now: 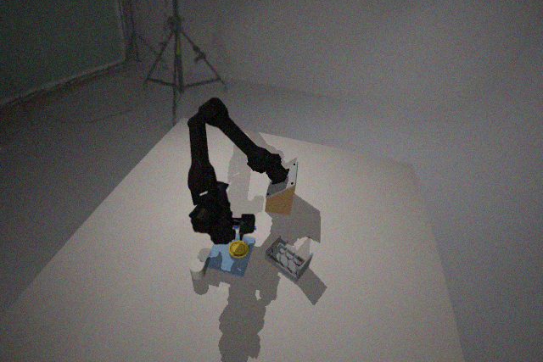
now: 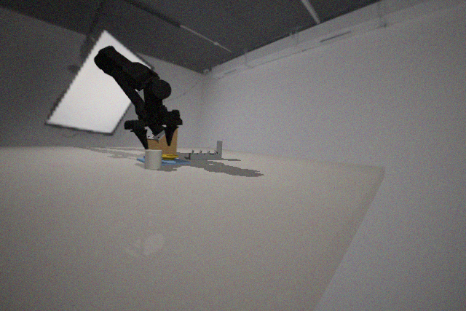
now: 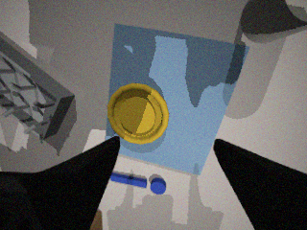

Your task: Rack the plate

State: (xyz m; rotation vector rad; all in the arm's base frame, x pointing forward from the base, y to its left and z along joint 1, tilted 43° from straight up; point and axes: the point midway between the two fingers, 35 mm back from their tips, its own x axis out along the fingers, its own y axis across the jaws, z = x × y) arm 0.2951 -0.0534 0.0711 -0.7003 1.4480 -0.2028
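My gripper tip is now 4 cm to the right of the yellow plate and 3 cm above it. The rest, counted from my gripper tip: dish rack: 20 cm to the left, 2 cm below, 2 cm behind; white cup: 13 cm ahead, 5 cm to the right, 2 cm below; blue mat: 4 cm below, 2 cm ahead, 1 cm to the left.
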